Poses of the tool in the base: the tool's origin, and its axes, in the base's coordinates. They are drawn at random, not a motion.
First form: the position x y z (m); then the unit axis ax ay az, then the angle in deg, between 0 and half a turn.
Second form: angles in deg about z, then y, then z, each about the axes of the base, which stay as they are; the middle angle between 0 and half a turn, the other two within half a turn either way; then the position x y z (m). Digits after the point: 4 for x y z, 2 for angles.
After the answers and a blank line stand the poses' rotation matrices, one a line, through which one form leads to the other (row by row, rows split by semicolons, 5 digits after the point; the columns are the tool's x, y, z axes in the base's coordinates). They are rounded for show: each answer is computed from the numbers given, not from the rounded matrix.
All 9 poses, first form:
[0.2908 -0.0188 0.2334 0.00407 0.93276 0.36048 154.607]
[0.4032 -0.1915 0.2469 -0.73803 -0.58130 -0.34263 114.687]
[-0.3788 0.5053 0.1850 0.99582 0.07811 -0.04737 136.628]
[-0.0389 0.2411 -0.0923 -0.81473 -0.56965 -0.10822 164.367]
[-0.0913 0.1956 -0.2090 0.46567 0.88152 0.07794 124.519]
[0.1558 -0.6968 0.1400 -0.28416 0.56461 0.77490 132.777]
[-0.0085 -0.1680 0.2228 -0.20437 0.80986 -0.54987 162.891]
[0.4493 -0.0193 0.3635 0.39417 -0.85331 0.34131 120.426]
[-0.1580 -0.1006 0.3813 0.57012 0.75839 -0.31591 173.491]
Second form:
[58.25 131.00 57.75 0.2908 -0.0188 0.2334]
[-156.35 104.55 100.10 0.4032 -0.1915 0.2469]
[78.72 136.31 -92.31 -0.3788 0.5053 0.1850]
[-163.21 160.05 86.71 -0.0389 0.2411 -0.0923]
[36.28 123.86 -19.42 -0.0913 0.1956 -0.2090]
[33.86 70.78 87.29 0.1558 -0.6968 0.1400]
[-88.86 111.37 -60.54 -0.0085 -0.1680 0.2228]
[-173.99 109.33 -124.40 0.4493 -0.0193 0.3635]
[-42.86 142.62 -116.73 -0.1580 -0.1006 0.3813]

-0.90336 -0.14736 0.40278; 0.16181 0.75263 0.63825; -0.39720 0.64174 -0.65605
0.35453 0.91952 -0.16968; 0.29689 0.06138 0.95294; 0.88666 -0.38822 -0.25123
0.98559 0.16686 -0.02782; 0.10179 -0.71637 -0.69025; -0.13510 0.67747 -0.72304
0.34001 0.94022 0.01957; 0.88189 -0.32601 0.34056; 0.32659 -0.09853 -0.94002
-0.22695 0.57890 0.78318; 0.70734 0.65075 -0.27604; -0.66946 0.49132 -0.55716
-0.54356 -0.83818 0.04468; 0.29938 -0.14386 0.94323; -0.78417 0.52608 0.32913
-0.87406 -0.16193 0.45803; -0.48547 0.32698 -0.81081; -0.01847 -0.93105 -0.36441
-0.27237 -0.80099 -0.53313; -0.21238 0.59046 -0.77862; 0.93846 -0.09885 -0.33094
-0.34557 0.89778 -0.27308; 0.82616 0.15306 -0.54225; -0.44503 -0.41300 -0.79460

